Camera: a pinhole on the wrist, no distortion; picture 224 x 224 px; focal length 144.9 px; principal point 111.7 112.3 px. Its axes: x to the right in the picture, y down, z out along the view. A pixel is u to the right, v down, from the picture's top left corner.
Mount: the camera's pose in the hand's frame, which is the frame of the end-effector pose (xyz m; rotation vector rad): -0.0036 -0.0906 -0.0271 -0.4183 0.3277 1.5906
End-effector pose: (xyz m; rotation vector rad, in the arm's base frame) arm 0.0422 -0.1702 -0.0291 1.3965 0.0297 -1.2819
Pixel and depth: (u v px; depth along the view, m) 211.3 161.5 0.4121
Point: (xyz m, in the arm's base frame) 0.0616 -0.3102 0.3826
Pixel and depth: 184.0 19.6 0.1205
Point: 0.0459 -0.2565 -0.0402
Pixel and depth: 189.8 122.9 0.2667
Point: 0.0344 -0.2935 0.1501
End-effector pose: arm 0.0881 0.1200 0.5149 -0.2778 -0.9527 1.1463
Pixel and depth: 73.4 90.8 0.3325
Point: -0.1355 0.0538 0.7224
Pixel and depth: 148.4 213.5 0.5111
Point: -0.3646 -0.2185 0.3794
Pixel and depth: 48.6 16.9 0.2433
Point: -0.0432 0.1515 0.7723
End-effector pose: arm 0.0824 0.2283 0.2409 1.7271 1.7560 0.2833
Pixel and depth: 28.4 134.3 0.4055
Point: 0.2324 0.0118 -0.1367
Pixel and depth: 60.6 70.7 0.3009
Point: 0.2217 0.2037 -0.0270
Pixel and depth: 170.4 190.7 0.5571
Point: 0.5370 -0.1678 0.2707
